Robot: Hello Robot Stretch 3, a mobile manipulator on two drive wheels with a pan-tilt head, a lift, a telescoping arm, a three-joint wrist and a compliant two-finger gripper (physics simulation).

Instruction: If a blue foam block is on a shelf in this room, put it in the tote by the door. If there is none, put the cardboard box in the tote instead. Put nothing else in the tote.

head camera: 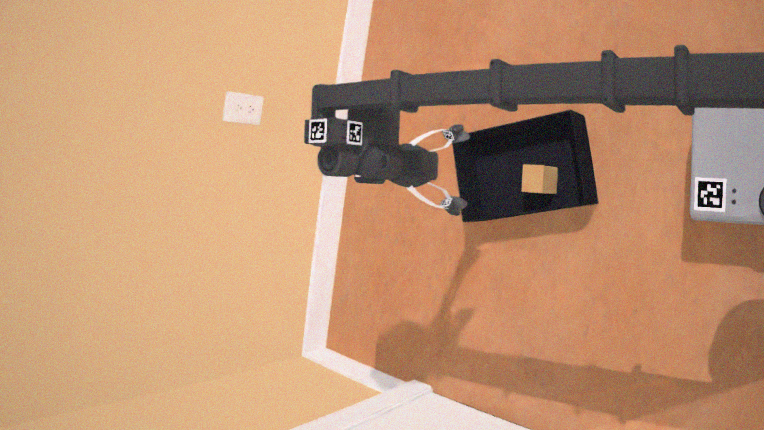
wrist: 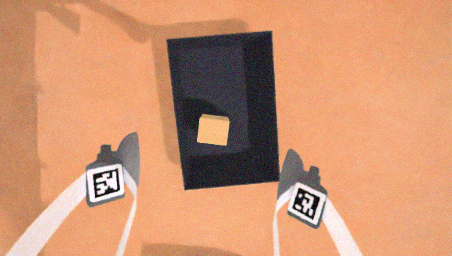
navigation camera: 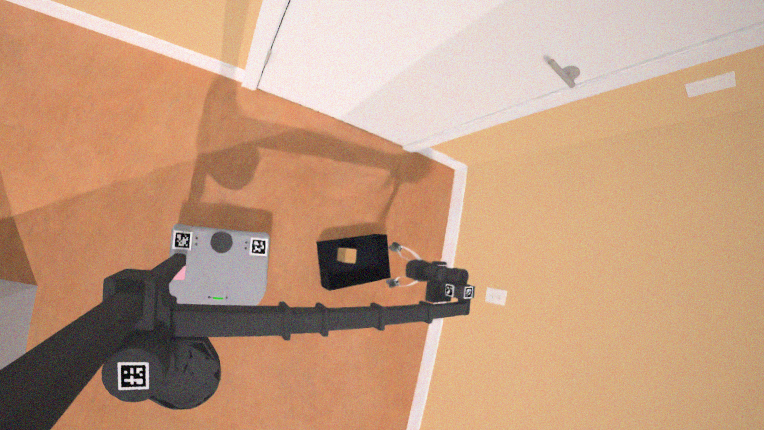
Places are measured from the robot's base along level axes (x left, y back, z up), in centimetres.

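Pixels of known places: gripper, fingertip midpoint: [head camera: 462, 170] [navigation camera: 390, 264]; robot's base at its link origin: [navigation camera: 221, 241].
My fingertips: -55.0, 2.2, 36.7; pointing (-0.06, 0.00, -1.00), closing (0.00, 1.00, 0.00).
For each thing: its top centre in the pictures, then the offset to it from my fingertips, as dx, dy, dz.
- cardboard box at its top centre: [head camera: 532, 178] [navigation camera: 350, 256] +2.4, -0.4, -27.4
- black tote at its top centre: [head camera: 515, 167] [navigation camera: 359, 261] -1.5, +1.8, -26.7
The cardboard box [head camera: 538, 178] [navigation camera: 346, 255] [wrist: 213, 130], a small tan block shape, lies inside the black tote [head camera: 583, 160] [navigation camera: 374, 269] [wrist: 262, 100] on the floor. My gripper [head camera: 458, 169] [navigation camera: 394, 264] [wrist: 212, 159] is open and empty. It is above the floor, at the wall-side end of the tote in the head and navigation views, apart from the box. In the wrist view the fingertips stand left and right of the tote's near end. A blue foam block and a shelf do not show in these views.
The white door [head camera: 427, 413] [navigation camera: 400, 80] is near the room corner. A tan wall with an outlet [head camera: 243, 108] [navigation camera: 496, 295] stands close behind the wrist. My grey base [head camera: 727, 144] [navigation camera: 229, 275] is on the tote's other side. A grey surface [navigation camera: 13, 315] shows at the left edge.
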